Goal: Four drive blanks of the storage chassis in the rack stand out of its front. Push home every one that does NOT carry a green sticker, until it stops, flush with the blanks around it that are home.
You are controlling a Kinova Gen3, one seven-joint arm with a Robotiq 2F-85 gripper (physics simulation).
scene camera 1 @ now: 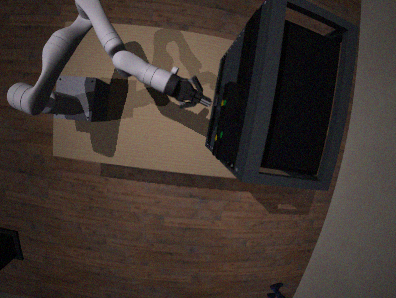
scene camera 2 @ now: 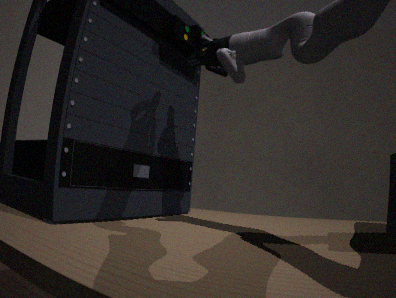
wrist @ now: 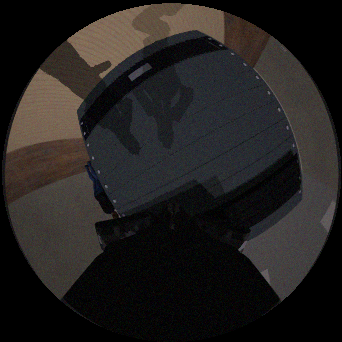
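Seen in the pictures: gripper, fingertip midpoint: (scene camera 1: 211, 103) (scene camera 2: 190, 61) (wrist: 172, 209); arm's base, link origin: (scene camera 1: 72, 105).
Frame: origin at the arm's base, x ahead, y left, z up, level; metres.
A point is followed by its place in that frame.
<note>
The dark storage chassis (scene camera 1: 237, 95) @(x 0.675, y 0.070, z 0.339 m) (scene camera 2: 175, 31) @(x 0.648, y 0.099, z 0.290 m) (wrist: 265, 195) @(x 0.688, y 0.199, z 0.309 m) is in the upper part of the rack (scene camera 1: 267, 90) @(x 0.718, y 0.078, z 0.435 m) (scene camera 2: 120, 202) @(x 0.704, y 0.170, z -0.150 m) (wrist: 200, 125) @(x 0.700, y 0.137, z 0.130 m). Green and yellow marks show in two places along its front in both scene views. A dark blank with a green mark (scene camera 2: 187, 29) @(x 0.645, y 0.043, z 0.325 m) and a yellow mark (scene camera 2: 186, 37) @(x 0.644, y 0.044, z 0.297 m) stands out. Another green and yellow pair shows close beside the gripper. My gripper (scene camera 1: 208, 102) @(x 0.624, y 0.047, z 0.218 m) (scene camera 2: 193, 62) @(x 0.624, y 0.047, z 0.218 m) (wrist: 172, 209) @(x 0.624, y 0.047, z 0.218 m) is shut and empty, its fingertips close to the chassis front; contact cannot be told. The gripper and darkness hide other blanks.
A black unit with a pale label (scene camera 2: 141, 171) @(x 0.698, y 0.104, z -0.075 m) (wrist: 140, 72) @(x 0.698, y 0.105, z -0.066 m) is low in the rack. The rack stands on a wooden table (scene camera 1: 165, 155) @(x 0.470, y -0.229, z -0.192 m) (scene camera 2: 175, 265) @(x 0.447, y 0.368, z -0.192 m), facing the grey arm base (scene camera 1: 75, 97) @(x 0.028, y 0.038, z 0.021 m). A dark object (scene camera 1: 10, 245) stands off the table at lower left.
</note>
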